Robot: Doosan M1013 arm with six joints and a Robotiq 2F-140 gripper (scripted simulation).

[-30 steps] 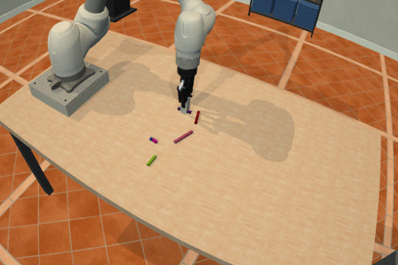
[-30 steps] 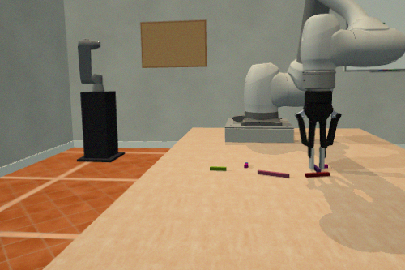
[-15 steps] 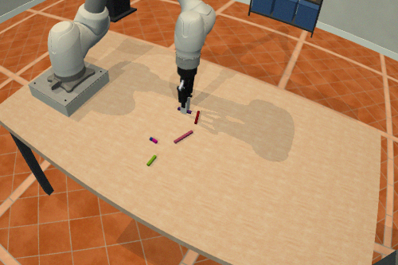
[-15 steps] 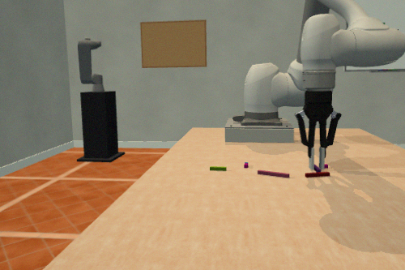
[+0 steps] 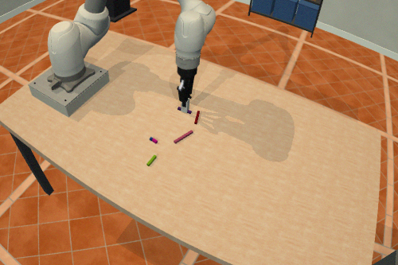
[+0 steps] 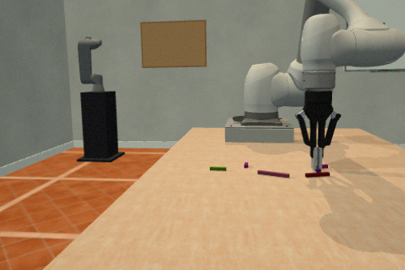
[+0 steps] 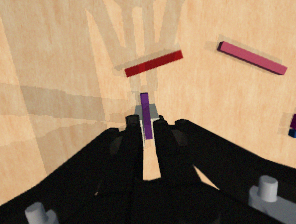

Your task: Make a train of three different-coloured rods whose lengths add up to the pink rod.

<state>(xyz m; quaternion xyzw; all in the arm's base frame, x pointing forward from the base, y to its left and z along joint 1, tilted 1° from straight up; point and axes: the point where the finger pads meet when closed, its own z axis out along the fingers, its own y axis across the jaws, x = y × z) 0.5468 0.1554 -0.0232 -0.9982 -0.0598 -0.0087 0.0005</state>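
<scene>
My hand is 30 mm above the purple rod. Round my hand: pink rod 130 mm to the right, 70 mm ahead, 30 mm below; red rod 60 mm ahead, 30 mm below, 10 mm to the right; blue rod 210 mm to the right, 30 mm below, 30 mm behind.
</scene>
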